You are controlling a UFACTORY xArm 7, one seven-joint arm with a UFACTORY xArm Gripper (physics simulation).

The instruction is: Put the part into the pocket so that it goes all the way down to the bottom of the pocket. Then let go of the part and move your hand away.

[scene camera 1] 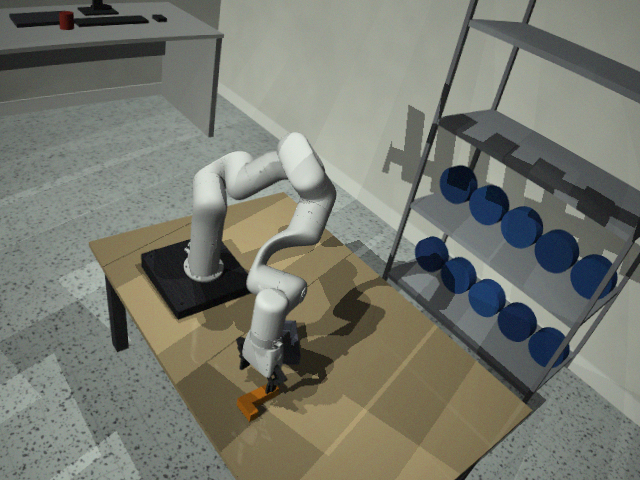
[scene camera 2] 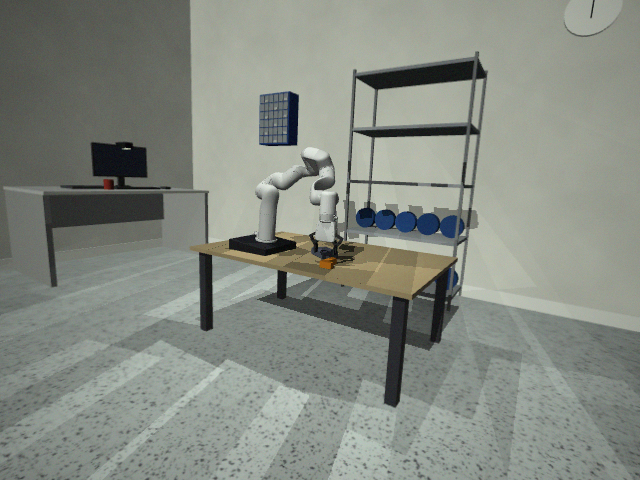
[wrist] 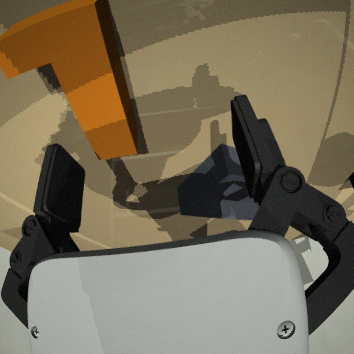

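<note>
The orange L-shaped part lies flat on the table, outside the pocket. My gripper is open and empty, low above the table. In the wrist view, the end of the part's long arm shows between the two fingertips, and its short arm points off to the upper left. The dark blue-grey pocket block stands on the table beside the gripper. The right finger covers part of it in the wrist view, and the hand hides much of it in scene camera 1, so its opening cannot be seen.
The wooden table carries the arm's black base plate. A shelf rack with blue discs stands behind the table. A desk with a monitor and a red cup stands farther off.
</note>
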